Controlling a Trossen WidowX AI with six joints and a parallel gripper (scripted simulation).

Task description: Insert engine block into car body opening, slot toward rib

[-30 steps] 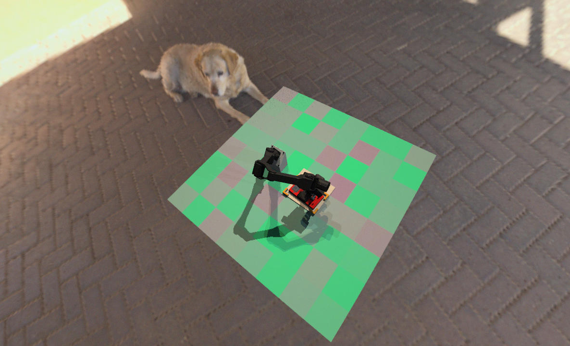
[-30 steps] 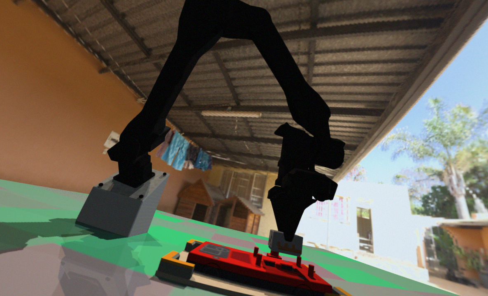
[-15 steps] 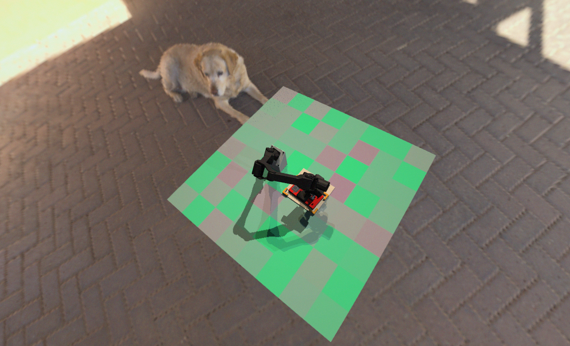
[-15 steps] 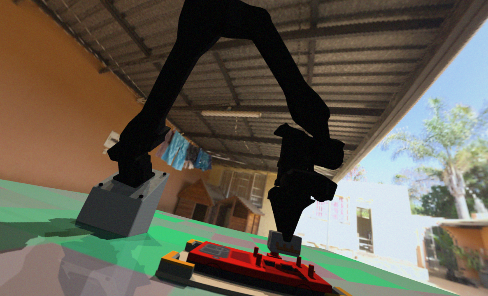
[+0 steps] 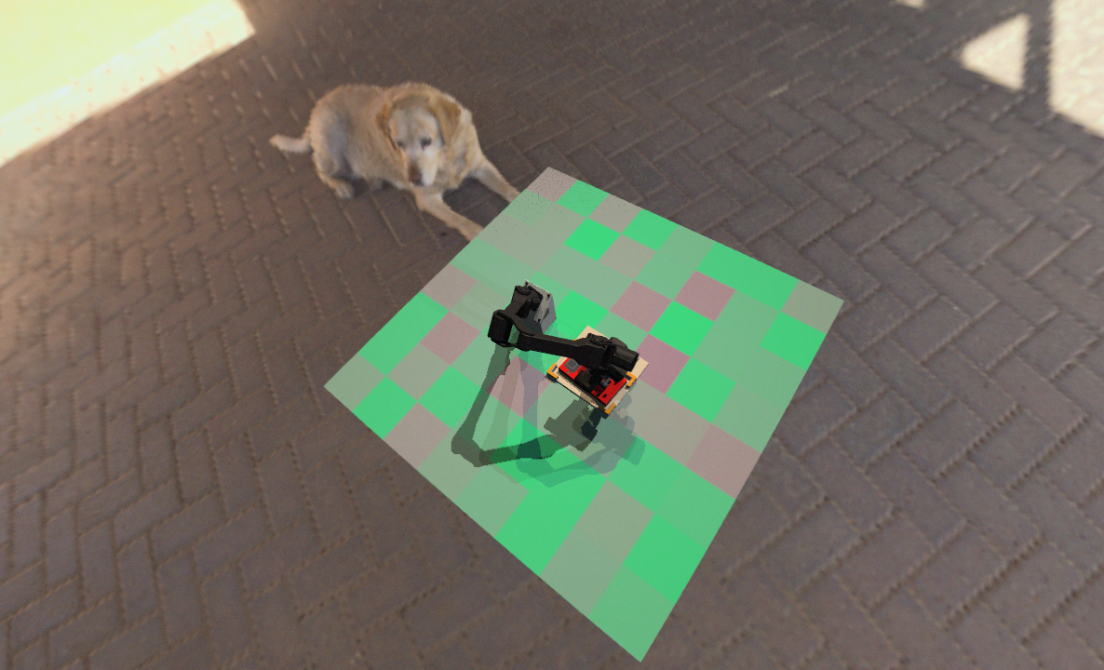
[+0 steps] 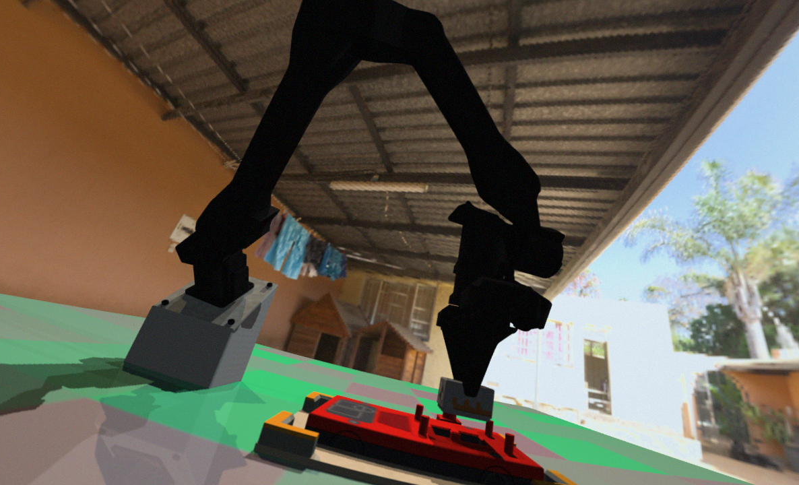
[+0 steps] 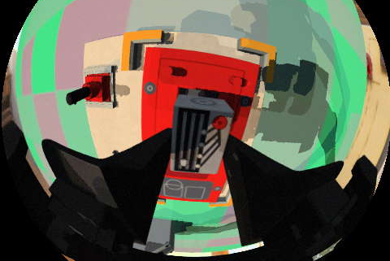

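Now: gripper tip 1 cm above the engine block. The rest, counted from my gripper tip: black post 12 cm to the left, 3 cm below, 1 cm ahead.
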